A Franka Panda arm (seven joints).
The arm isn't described. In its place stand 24 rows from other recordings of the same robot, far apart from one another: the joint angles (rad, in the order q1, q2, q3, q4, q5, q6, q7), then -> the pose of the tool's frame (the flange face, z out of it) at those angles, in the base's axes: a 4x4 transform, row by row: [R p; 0 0 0 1], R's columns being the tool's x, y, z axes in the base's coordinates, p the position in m.
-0.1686 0.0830 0.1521 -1.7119 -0.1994 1.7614 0.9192 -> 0.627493 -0.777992 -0.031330 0.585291; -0.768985 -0.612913 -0.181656 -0.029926; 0.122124 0.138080 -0.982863 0.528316; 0 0 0 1
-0.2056 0.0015 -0.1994 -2.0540 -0.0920 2.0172 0.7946 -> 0.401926 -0.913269 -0.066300 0.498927; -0.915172 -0.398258 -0.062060 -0.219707; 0.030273 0.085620 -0.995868 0.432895; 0 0 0 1
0.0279 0.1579 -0.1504 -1.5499 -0.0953 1.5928 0.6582 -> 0.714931 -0.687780 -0.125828 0.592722; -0.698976 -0.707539 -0.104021 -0.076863; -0.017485 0.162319 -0.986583 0.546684; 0 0 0 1
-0.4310 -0.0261 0.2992 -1.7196 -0.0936 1.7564 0.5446 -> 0.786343 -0.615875 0.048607 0.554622; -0.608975 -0.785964 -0.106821 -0.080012; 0.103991 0.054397 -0.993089 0.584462; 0 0 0 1
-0.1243 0.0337 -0.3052 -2.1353 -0.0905 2.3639 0.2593 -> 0.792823 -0.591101 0.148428 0.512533; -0.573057 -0.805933 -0.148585 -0.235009; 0.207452 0.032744 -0.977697 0.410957; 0 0 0 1
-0.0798 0.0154 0.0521 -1.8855 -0.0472 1.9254 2.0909 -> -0.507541 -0.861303 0.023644 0.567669; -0.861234 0.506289 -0.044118 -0.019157; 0.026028 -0.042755 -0.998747 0.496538; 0 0 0 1
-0.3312 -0.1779 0.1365 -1.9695 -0.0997 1.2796 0.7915 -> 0.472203 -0.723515 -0.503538 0.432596; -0.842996 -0.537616 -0.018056 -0.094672; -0.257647 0.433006 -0.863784 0.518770; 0 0 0 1
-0.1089 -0.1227 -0.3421 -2.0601 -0.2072 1.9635 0.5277 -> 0.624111 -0.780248 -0.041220 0.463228; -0.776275 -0.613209 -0.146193 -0.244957; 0.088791 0.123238 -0.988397 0.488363; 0 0 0 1
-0.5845 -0.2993 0.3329 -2.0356 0.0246 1.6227 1.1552 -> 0.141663 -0.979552 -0.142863 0.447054; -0.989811 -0.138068 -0.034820 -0.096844; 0.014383 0.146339 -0.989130 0.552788; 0 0 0 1
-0.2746 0.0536 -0.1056 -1.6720 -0.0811 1.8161 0.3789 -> 0.733652 -0.677421 0.053427 0.544730; -0.669707 -0.734131 -0.112002 -0.223363; 0.115095 0.046390 -0.992271 0.568300; 0 0 0 1
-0.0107 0.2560 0.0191 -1.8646 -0.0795 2.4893 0.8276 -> 0.666193 -0.652154 0.361775 0.650961; -0.687525 -0.725009 -0.040890 0.005041; 0.288957 -0.221489 -0.931368 0.419429; 0 0 0 1
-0.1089 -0.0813 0.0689 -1.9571 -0.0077 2.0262 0.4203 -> 0.886643 -0.437783 0.149030 0.550272; -0.440157 -0.897731 -0.018451 -0.021514; 0.141867 -0.049237 -0.988660 0.525323; 0 0 0 1
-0.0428 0.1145 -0.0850 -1.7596 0.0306 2.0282 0.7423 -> 0.629197 -0.761625 0.155043 0.607979; -0.770764 -0.637118 -0.001822 -0.074294; 0.100168 -0.118356 -0.987906 0.509575; 0 0 0 1
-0.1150 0.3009 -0.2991 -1.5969 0.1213 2.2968 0.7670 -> 0.298863 -0.877963 0.373981 0.635876; -0.915511 -0.374372 -0.147258 -0.250320; 0.269295 -0.298374 -0.915671 0.508608; 0 0 0 1
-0.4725 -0.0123 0.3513 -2.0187 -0.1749 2.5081 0.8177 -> 0.570142 -0.675476 0.467621 0.586176; -0.694724 -0.700227 -0.164439 -0.069322; 0.438516 -0.231114 -0.868499 0.510706; 0 0 0 1
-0.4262 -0.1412 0.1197 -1.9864 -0.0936 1.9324 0.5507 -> 0.672836 -0.737990 0.051592 0.500809; -0.728734 -0.673178 -0.125607 -0.162365; 0.127428 0.046916 -0.990738 0.533741; 0 0 0 1
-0.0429 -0.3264 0.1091 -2.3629 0.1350 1.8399 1.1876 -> 0.366039 -0.909164 -0.198587 0.421253; -0.917890 -0.387871 0.083863 0.039922; -0.153272 0.151584 -0.976489 0.437364; 0 0 0 1
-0.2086 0.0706 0.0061 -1.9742 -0.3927 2.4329 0.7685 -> 0.665051 -0.663456 0.342830 0.593338; -0.579066 -0.748019 -0.324269 -0.122998; 0.471582 0.017134 -0.881656 0.474971; 0 0 0 1
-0.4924 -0.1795 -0.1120 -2.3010 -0.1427 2.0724 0.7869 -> 0.252546 -0.962716 -0.096946 0.388841; -0.966974 -0.247559 -0.060624 -0.278433; 0.034364 0.109054 -0.993442 0.416580; 0 0 0 1
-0.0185 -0.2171 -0.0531 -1.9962 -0.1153 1.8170 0.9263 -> 0.562958 -0.825874 0.031787 0.495352; -0.820078 -0.562960 -0.102705 -0.046975; 0.102716 0.031751 -0.994204 0.557333; 0 0 0 1
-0.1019 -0.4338 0.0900 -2.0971 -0.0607 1.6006 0.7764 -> 0.701719 -0.709390 -0.065998 0.413534; -0.712087 -0.695371 -0.096910 -0.005031; 0.022854 0.115000 -0.993103 0.588390; 0 0 0 1
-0.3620 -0.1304 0.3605 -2.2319 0.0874 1.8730 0.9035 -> 0.562561 -0.793376 -0.232550 0.475930; -0.809552 -0.585697 0.039803 0.007922; -0.167783 0.165870 -0.971770 0.405610; 0 0 0 1
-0.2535 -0.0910 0.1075 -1.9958 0.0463 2.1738 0.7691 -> 0.570888 -0.776434 0.266903 0.551231; -0.803920 -0.594648 -0.010331 -0.077603; 0.166734 -0.208671 -0.963668 0.527202; 0 0 0 1
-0.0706 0.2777 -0.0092 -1.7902 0.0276 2.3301 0.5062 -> 0.795824 -0.546903 0.259926 0.653552; -0.565689 -0.824613 -0.003058 -0.051333; 0.216010 -0.144604 -0.965624 0.423148; 0 0 0 1
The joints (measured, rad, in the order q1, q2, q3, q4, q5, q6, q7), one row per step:
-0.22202 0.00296 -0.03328 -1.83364 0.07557 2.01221 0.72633
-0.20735 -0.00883 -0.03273 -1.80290 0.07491 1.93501 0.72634
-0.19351 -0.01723 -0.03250 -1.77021 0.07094 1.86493 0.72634
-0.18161 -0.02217 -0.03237 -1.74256 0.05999 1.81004 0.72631
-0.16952 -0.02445 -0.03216 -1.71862 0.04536 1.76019 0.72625
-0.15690 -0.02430 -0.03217 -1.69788 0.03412 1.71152 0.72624
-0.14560 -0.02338 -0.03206 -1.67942 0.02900 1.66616 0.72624
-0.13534 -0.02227 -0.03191 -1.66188 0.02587 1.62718 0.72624
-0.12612 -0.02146 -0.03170 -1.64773 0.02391 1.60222 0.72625
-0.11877 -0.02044 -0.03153 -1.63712 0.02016 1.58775 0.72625
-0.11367 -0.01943 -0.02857 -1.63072 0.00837 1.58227 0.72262
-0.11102 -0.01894 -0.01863 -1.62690 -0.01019 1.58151 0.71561
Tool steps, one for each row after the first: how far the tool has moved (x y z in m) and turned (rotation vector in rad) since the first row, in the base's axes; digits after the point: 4 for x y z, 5 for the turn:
-0.0039 0.0107 0.0141 0.00957 0.03312 0.02100
-0.0075 0.0200 0.0280 0.01367 0.06180 0.04082
-0.0104 0.0272 0.0389 0.00866 0.08586 0.05793
-0.0130 0.0338 0.0470 -0.00022 0.11214 0.07440
-0.0154 0.0406 0.0524 -0.00530 0.14197 0.08994
-0.0177 0.0471 0.0566 -0.00482 0.17016 0.10336
-0.0197 0.0531 0.0609 -0.00381 0.19281 0.11523
-0.0207 0.0584 0.0651 -0.00416 0.20458 0.12541
-0.0209 0.0622 0.0683 -0.00760 0.21015 0.13313
-0.0205 0.0654 0.0703 -0.02035 0.21265 0.14414
-0.0196 0.0703 0.0717 -0.04115 0.21380 0.16239

